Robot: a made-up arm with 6 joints. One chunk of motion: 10 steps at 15 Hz.
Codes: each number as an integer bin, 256 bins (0 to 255) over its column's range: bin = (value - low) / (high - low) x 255, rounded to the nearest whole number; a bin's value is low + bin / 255 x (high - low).
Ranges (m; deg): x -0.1..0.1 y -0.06..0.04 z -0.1..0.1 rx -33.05..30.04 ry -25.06..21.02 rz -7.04..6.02
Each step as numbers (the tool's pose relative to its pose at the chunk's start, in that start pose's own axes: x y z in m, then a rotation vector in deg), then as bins.
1 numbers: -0.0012 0.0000 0.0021 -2.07 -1.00 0.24
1 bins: 126 153 130 125 133 142
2 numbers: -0.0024 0.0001 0.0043 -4.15 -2.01 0.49
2 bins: 124 153 133 117 128 147
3 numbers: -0.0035 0.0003 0.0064 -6.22 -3.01 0.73
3 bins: 123 154 136 108 122 152
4 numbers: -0.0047 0.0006 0.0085 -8.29 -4.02 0.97
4 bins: 122 155 138 100 116 156
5 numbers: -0.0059 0.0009 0.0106 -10.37 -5.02 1.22
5 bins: 120 155 141 92 111 161
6 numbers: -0.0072 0.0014 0.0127 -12.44 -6.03 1.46
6 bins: 118 157 144 83 105 166
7 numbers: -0.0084 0.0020 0.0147 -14.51 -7.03 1.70
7 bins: 117 158 146 75 100 171
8 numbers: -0.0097 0.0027 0.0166 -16.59 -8.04 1.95
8 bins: 115 160 149 67 94 176
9 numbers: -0.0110 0.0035 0.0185 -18.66 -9.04 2.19
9 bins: 113 162 151 58 89 180
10 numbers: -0.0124 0.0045 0.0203 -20.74 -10.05 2.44
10 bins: 112 164 153 50 83 185
